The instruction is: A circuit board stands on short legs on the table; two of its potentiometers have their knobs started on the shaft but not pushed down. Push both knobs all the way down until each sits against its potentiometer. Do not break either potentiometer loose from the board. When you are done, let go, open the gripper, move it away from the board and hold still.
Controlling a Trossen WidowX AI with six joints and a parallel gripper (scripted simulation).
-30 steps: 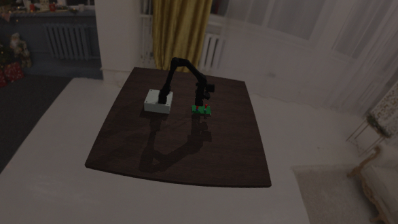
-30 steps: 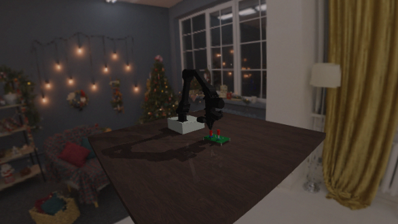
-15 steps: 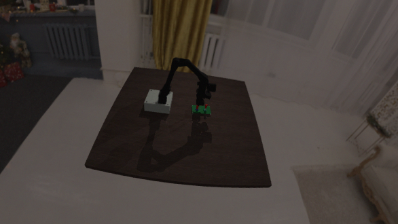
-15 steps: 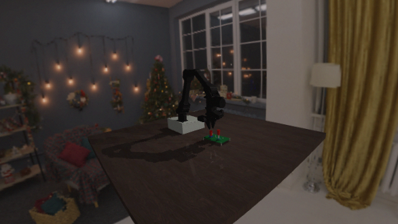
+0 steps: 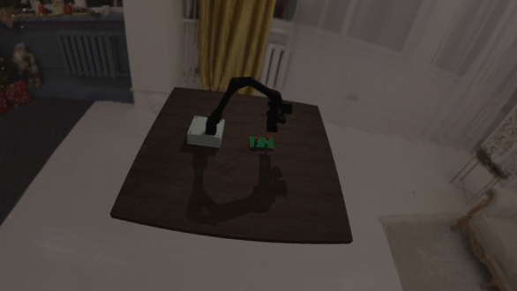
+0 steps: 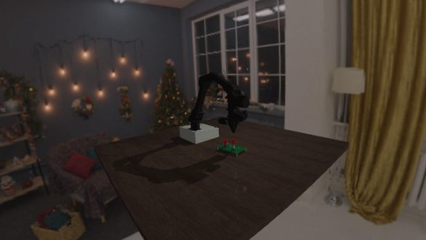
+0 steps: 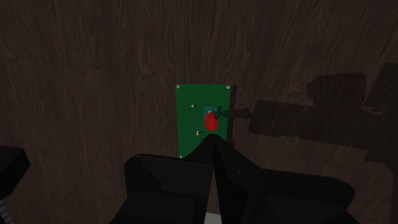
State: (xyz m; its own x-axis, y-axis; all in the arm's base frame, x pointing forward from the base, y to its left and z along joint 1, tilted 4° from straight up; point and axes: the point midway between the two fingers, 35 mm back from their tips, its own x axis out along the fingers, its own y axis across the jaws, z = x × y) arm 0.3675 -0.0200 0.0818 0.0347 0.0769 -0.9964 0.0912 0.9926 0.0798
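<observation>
My gripper tip is 50 mm above the knob.
</observation>
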